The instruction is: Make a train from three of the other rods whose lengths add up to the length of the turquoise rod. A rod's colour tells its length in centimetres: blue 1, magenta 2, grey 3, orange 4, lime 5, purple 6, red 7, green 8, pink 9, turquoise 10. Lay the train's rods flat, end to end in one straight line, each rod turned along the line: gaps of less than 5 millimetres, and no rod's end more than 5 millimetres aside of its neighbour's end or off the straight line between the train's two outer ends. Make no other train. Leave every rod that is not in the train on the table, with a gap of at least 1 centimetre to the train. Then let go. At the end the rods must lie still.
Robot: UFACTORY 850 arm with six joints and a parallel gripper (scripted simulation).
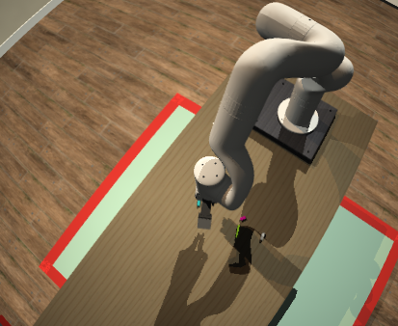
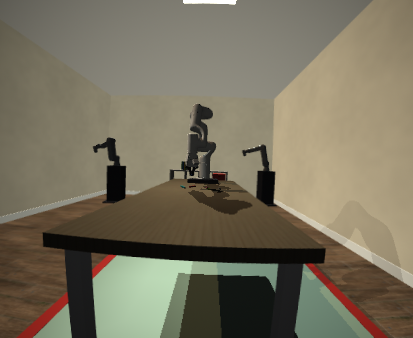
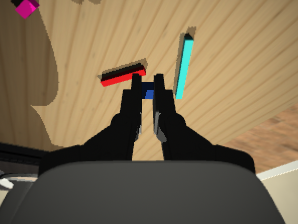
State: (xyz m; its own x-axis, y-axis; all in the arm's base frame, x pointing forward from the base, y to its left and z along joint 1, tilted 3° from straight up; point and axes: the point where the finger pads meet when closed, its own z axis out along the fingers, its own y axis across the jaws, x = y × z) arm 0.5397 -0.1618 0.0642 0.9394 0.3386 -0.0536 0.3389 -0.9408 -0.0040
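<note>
My gripper is now 20 mm past the magenta rod, 130 mm to the right of it and 120 mm above it. The rest, counted from my hand: turquoise rod (30 mm behind, 70 mm to the right, 120 mm below); blue rod (20 mm below); red rod (70 mm behind, 10 mm to the left, 120 mm below).
</note>
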